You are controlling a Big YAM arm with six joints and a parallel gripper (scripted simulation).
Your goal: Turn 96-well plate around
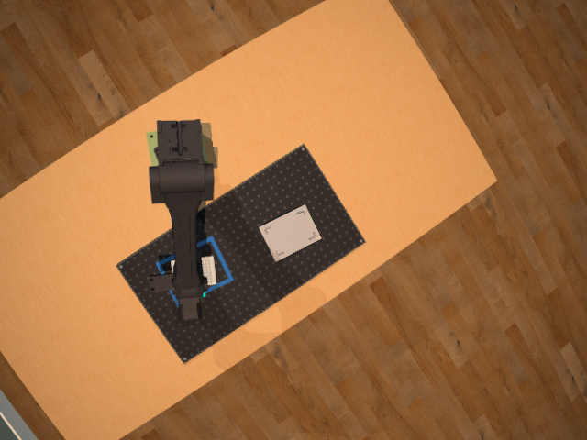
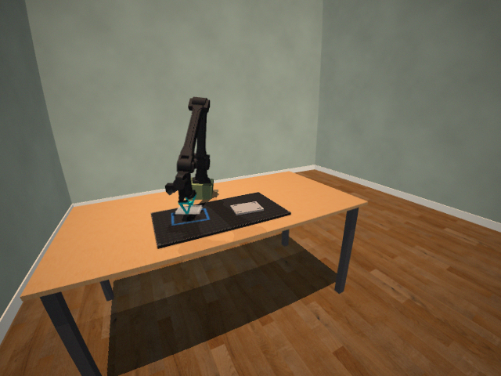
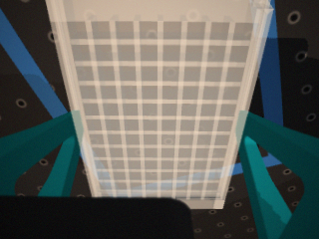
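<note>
The plate nest N1 is 320 mm to the left of my hand, 40 mm below it and 10 mm ahead of it. Also, from my hand: 96-well plate (10 mm below).
</note>
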